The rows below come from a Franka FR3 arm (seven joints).
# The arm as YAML. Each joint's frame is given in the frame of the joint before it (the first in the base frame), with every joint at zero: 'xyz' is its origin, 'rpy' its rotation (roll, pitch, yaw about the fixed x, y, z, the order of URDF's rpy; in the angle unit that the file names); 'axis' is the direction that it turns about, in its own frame. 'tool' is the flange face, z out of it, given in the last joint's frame.
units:
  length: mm
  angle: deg
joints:
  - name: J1
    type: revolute
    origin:
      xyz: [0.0, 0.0, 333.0]
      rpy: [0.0, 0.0, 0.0]
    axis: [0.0, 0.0, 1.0]
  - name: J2
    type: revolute
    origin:
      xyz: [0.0, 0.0, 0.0]
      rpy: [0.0, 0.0, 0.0]
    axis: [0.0, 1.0, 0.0]
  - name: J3
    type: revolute
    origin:
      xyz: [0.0, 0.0, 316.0]
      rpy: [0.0, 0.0, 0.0]
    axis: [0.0, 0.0, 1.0]
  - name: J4
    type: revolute
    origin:
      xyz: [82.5, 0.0, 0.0]
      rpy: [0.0, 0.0, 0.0]
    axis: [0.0, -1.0, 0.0]
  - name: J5
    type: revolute
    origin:
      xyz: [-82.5, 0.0, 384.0]
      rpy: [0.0, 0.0, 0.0]
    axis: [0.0, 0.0, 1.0]
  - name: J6
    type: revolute
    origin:
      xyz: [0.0, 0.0, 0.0]
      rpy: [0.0, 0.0, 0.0]
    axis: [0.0, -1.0, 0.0]
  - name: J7
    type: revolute
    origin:
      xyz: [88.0, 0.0, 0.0]
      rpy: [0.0, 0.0, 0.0]
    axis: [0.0, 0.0, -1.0]
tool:
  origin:
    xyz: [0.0, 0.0, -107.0]
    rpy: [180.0, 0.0, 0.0]
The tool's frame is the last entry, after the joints.
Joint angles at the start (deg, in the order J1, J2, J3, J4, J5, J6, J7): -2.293, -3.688, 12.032, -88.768, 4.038, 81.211, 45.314
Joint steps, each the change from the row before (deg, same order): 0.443, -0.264, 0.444, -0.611, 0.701, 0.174, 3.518; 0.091, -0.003, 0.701, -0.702, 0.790, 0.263, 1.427; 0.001, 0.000, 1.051, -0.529, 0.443, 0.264, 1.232; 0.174, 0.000, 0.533, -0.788, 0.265, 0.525, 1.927; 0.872, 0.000, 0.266, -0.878, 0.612, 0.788, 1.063; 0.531, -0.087, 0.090, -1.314, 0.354, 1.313, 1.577; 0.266, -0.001, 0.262, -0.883, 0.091, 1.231, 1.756; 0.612, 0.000, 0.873, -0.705, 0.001, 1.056, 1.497; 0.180, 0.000, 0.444, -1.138, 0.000, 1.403, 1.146; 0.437, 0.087, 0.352, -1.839, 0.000, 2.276, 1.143; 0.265, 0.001, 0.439, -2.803, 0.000, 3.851, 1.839; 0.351, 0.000, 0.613, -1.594, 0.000, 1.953, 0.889
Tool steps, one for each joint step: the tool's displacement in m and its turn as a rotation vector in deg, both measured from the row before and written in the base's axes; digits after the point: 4 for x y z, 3 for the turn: -0.0030, 0.0095, -0.0023, 0.289, 0.461, -2.579; -0.0014, 0.0088, -0.0052, 0.516, 0.663, -0.602; -0.0020, 0.0105, -0.0040, 0.186, 0.433, -0.178; -0.0009, 0.0069, -0.0056, -0.037, 0.447, -1.254; -0.0018, 0.0113, -0.0059, 0.439, 0.313, 0.013; -0.0002, 0.0063, -0.0080, 0.157, 0.133, -1.096; 0.0005, 0.0051, -0.0055, -0.038, -0.164, -1.361; -0.0026, 0.0134, -0.0044, -0.128, -0.211, -0.128; 0.0001, 0.0057, -0.0074, -0.080, -0.156, -0.686; 0.0008, 0.0072, -0.0127, -0.026, -0.231, -0.625; 0.0020, 0.0065, -0.0177, 0.089, -0.836, -1.588; -0.0017, 0.0085, -0.0105, -0.028, -0.266, -0.159
